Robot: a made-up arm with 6 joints. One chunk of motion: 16 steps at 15 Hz.
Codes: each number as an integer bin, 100 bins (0 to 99) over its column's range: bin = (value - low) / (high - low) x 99, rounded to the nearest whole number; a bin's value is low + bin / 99 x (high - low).
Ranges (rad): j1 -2.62..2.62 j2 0..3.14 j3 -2.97..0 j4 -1.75..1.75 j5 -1.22..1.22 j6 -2.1..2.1
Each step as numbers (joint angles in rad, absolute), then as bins.
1 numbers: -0.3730 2.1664 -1.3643 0.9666 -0.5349 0.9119
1 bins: 42 68 54 77 28 71
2 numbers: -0.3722 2.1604 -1.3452 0.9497 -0.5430 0.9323
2 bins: 42 68 54 76 27 71
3 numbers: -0.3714 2.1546 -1.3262 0.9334 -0.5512 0.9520
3 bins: 42 68 55 76 27 72
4 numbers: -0.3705 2.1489 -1.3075 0.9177 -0.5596 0.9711
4 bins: 43 68 55 75 27 72
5 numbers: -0.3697 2.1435 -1.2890 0.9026 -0.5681 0.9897
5 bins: 43 68 56 75 26 73
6 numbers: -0.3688 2.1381 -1.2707 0.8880 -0.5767 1.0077
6 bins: 43 67 57 75 26 73
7 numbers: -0.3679 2.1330 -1.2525 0.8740 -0.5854 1.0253
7 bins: 43 67 57 74 26 74
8 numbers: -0.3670 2.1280 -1.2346 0.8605 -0.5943 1.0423
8 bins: 43 67 58 74 25 74
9 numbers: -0.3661 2.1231 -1.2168 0.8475 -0.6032 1.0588
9 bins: 43 67 58 73 25 74
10 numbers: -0.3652 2.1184 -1.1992 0.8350 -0.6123 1.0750
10 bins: 43 67 59 73 25 75
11 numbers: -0.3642 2.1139 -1.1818 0.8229 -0.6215 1.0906
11 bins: 43 67 60 73 24 75
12 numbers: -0.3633 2.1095 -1.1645 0.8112 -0.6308 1.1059
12 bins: 43 67 60 72 24 76
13 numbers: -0.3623 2.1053 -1.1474 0.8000 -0.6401 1.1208
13 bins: 43 66 61 72 24 76
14 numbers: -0.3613 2.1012 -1.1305 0.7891 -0.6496 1.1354
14 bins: 43 66 61 72 23 76
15 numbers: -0.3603 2.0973 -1.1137 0.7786 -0.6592 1.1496
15 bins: 43 66 62 72 23 77
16 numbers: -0.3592 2.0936 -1.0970 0.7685 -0.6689 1.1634
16 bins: 43 66 62 71 22 77
